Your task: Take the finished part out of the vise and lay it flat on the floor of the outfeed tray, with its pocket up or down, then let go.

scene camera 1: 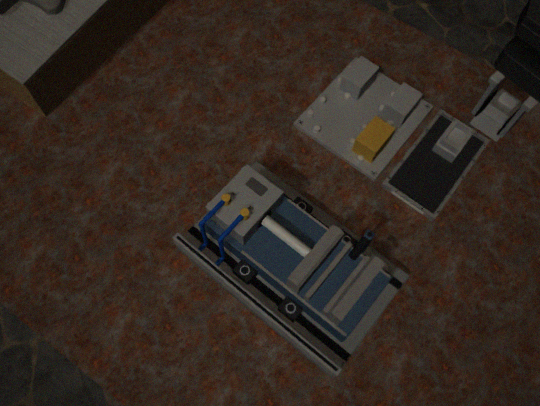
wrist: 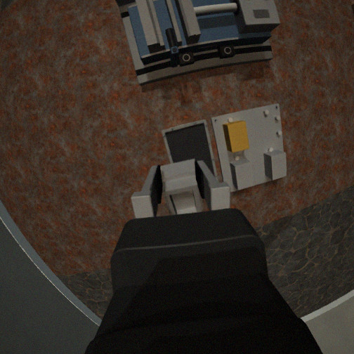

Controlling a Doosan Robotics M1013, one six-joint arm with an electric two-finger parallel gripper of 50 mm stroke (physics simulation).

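Places are measured from the arm's base along level axes (x ahead, y left, z up), in centimetres.
Pixels of known places: gripper, fingertip midpoint: (scene camera 1: 491, 120).
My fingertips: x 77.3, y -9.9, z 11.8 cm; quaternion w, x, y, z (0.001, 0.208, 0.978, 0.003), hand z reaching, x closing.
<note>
For each thing: its top centre in the pictures, then the offset to it from my fingertips. "*": a spot on its surface instead.
- light grey block-shaped part, top centre: (scene camera 1: 507, 101) dx +1.0, dy +2.6, dz +1.2 cm
- grey part, top centre: (scene camera 1: 457, 134) dx +0.2, dy +11.2, dz -19.3 cm
- vise, top centre: (scene camera 1: 295, 242) dx -16.8, dy -19.3, dz -13.5 cm
- light plate, top centre: (scene camera 1: 365, 114) dx -15.3, dy +10.8, dz -22.6 cm
- yellow block, top centre: (scene camera 1: 375, 133) dx -12.3, dy +5.3, dz -19.0 cm
- dark upright post, surface spot: (scene camera 1: 362, 245) * dx -8.4, dy -15.9, dz -13.9 cm
My gripper (scene camera 1: 487, 122) (wrist: 178, 173) is shut on a light grey block-shaped part (scene camera 1: 494, 118) (wrist: 179, 172), whose recess faces the gripper body in the wrist view. They are just beyond the upper right end of the outfeed tray (scene camera 1: 425, 172) (wrist: 191, 142) in the scene view. The tray has a pale rim and a dark floor. Another grey part (scene camera 1: 453, 142) with a recess on top lies in the tray near that end; the gripper and held part hide it in the wrist view. The vise (scene camera 1: 315, 262) (wrist: 205, 30) shows no part between its jaws.
A light plate (scene camera 1: 332, 115) (wrist: 257, 130) beside the tray bears a yellow block (scene camera 1: 374, 137) (wrist: 236, 136), two grey blocks (scene camera 1: 357, 77) (wrist: 275, 165) and several pins. Blue hoses (scene camera 1: 227, 227) and a dark upright post (scene camera 1: 362, 245) (wrist: 171, 45) rise at the vise.
</note>
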